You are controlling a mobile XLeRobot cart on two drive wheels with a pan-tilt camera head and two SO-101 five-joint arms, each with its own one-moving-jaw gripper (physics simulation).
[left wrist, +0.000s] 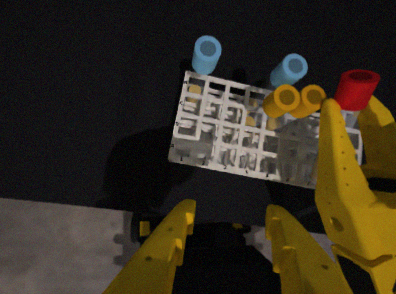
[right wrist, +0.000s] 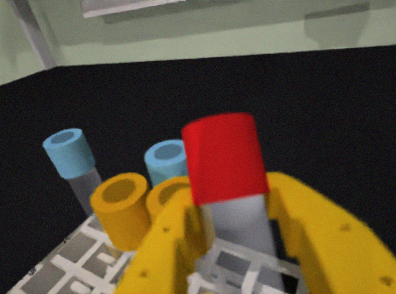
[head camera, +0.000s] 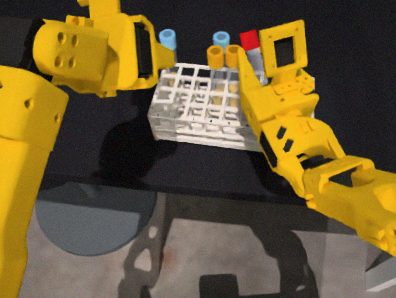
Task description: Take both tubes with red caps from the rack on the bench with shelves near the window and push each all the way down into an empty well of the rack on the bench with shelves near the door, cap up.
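A tube with a red cap (head camera: 249,40) (left wrist: 357,91) (right wrist: 226,160) stands near upright, leaning slightly, at the right part of the white rack (head camera: 156,122) (left wrist: 225,169). My right gripper (head camera: 253,57) (left wrist: 350,107) (right wrist: 230,189) is shut on this tube, its jaws pressing on both sides just below the cap. Whether the tube's lower end is inside a well is hidden. My left gripper (head camera: 171,60) (left wrist: 230,206) is open and empty, above the rack's left side in the head view. A second red cap does not show in these views.
Two blue-capped tubes (head camera: 167,40) (head camera: 221,39) stand along the rack's back. Two orange-capped tubes (left wrist: 281,101) (left wrist: 309,101) stand close to the right gripper's left jaw. The dark bench's front edge (head camera: 200,196) runs below the rack. A round grey seat (head camera: 95,225) is below the edge.
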